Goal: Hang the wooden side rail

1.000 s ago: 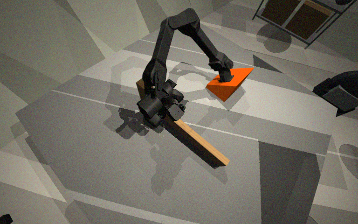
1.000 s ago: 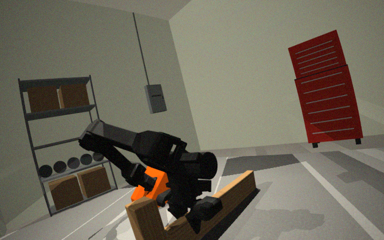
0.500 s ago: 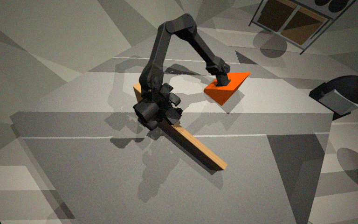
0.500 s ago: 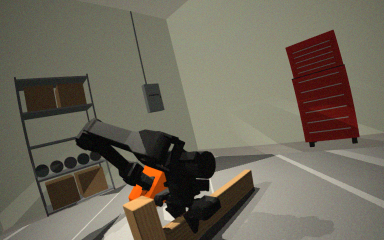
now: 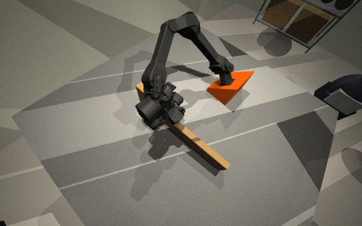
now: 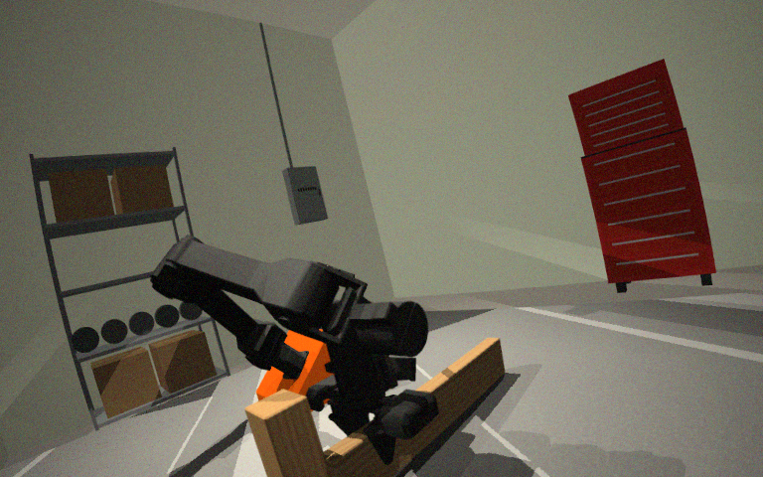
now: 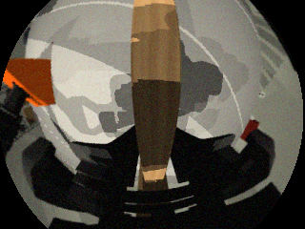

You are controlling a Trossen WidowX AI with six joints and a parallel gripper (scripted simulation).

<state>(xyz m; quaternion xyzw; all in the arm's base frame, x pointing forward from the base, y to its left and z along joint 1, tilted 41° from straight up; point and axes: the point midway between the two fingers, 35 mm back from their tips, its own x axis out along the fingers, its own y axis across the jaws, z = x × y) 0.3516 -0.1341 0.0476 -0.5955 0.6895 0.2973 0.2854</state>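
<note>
Now: the wooden headboard post 10 mm behind my gripper tip, 110 mm to the right of it and 40 mm above it.
</note>
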